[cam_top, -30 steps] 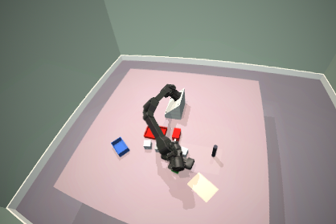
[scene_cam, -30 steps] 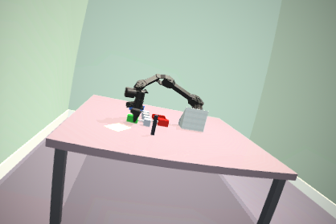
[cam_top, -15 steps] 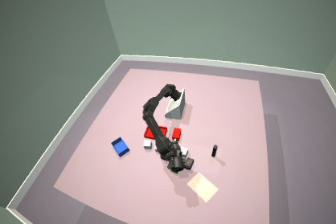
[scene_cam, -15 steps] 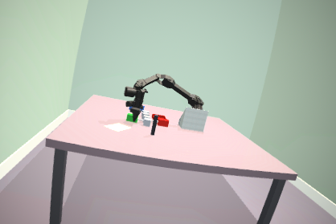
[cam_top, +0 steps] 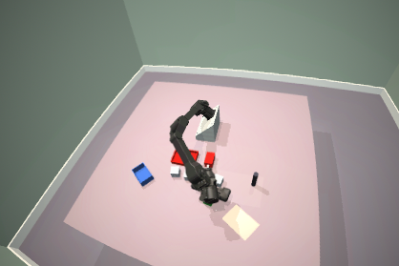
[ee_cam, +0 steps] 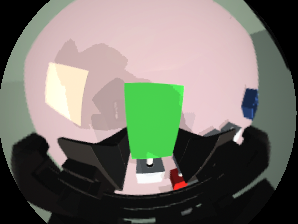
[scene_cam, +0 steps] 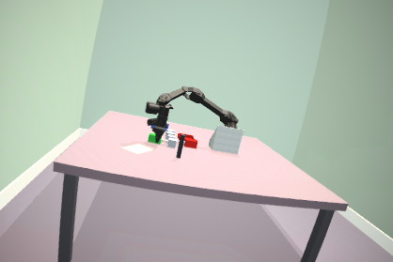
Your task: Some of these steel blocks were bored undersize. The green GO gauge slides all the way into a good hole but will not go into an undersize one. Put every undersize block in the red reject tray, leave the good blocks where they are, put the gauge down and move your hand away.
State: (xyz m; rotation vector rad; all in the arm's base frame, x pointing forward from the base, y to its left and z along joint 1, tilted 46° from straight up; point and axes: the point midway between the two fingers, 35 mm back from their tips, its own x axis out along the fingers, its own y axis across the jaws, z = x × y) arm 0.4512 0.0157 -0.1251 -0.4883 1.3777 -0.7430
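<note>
The green GO gauge lies 20 mm above my gripper tip and 10 mm behind it. Round my gripper tip: blue tray (410 mm to the right, 20 mm behind); then small red piece (170 mm behind, 60 mm to the right, 10 mm above); then cream sheet (170 mm to the left, 100 mm ahead, 10 mm below).
</note>
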